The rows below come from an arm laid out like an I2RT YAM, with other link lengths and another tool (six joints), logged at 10 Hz.
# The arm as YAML. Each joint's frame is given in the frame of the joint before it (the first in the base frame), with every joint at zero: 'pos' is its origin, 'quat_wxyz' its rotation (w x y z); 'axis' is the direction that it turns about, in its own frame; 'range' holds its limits. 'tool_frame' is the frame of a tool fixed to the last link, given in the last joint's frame.
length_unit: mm
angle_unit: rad
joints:
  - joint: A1
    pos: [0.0, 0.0, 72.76]
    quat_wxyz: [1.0, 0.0, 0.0, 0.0]
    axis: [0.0, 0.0, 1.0]
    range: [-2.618, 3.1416]
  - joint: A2
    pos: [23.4, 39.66, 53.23]
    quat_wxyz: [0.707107, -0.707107, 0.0, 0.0]
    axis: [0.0, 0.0, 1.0]
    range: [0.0, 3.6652]
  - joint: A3
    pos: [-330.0, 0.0, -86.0]
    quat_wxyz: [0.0, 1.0, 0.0, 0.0]
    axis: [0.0, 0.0, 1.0]
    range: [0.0, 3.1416]
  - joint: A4
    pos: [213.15, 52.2, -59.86]
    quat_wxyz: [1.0, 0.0, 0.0, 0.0]
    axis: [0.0, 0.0, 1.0]
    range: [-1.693, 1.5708]
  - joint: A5
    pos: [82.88, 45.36, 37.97]
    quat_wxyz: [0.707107, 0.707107, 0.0, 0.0]
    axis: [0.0, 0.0, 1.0]
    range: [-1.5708, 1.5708]
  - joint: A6
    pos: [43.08, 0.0, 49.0]
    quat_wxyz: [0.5, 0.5, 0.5, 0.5]
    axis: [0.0, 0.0, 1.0]
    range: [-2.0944, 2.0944]
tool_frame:
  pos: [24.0, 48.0, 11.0]
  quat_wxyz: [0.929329, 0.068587, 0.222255, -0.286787]
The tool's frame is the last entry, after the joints.
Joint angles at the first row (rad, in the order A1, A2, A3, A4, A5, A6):
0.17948, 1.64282, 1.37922, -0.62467, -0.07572, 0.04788
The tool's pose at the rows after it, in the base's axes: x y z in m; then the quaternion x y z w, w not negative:
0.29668, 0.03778, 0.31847, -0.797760, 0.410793, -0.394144, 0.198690
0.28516, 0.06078, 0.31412, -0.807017, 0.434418, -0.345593, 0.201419
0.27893, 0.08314, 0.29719, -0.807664, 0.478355, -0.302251, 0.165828
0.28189, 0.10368, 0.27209, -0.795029, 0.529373, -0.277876, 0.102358
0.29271, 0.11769, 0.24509, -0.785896, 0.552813, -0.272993, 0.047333
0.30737, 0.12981, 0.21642, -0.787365, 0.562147, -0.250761, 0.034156
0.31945, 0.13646, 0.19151, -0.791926, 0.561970, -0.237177, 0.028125
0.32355, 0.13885, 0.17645, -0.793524, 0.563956, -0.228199, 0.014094
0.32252, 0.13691, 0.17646, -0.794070, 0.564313, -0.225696, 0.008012
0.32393, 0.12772, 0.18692, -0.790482, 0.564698, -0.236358, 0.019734
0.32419, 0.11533, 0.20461, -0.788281, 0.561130, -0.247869, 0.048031
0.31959, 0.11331, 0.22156, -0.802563, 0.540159, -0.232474, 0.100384
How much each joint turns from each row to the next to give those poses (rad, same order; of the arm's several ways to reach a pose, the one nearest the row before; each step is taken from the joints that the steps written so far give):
0.04808, -0.04654, -0.00001, -0.04577, -0.15488, 0.06332
0.06332, 0.00610, -0.00420, -0.03738, -0.01984, 0.10949
0.06141, 0.04044, -0.02555, -0.01069, 0.03891, 0.14533
0.04920, 0.07859, -0.01830, 0.00420, 0.08621, 0.15335
0.02671, 0.09460, 0.00000, 0.01410, 0.07477, 0.07973
0.00648, 0.09576, 0.00001, 0.05493, -0.01869, 0.03357
-0.00037, 0.07782, 0.00002, 0.05263, -0.01793, 0.00229
0.00000, 0.04578, -0.00003, 0.01377, -0.00038, 0.00802
-0.00344, 0.00076, 0.00040, -0.01262, 0.00114, -0.00116
-0.02212, -0.03204, 0.00077, -0.00305, 0.00001, -0.02364
-0.03052, -0.05495, -0.00002, 0.00001, -0.02289, -0.04158
-0.00762, -0.05110, 0.00002, 0.00037, -0.09766, -0.05188

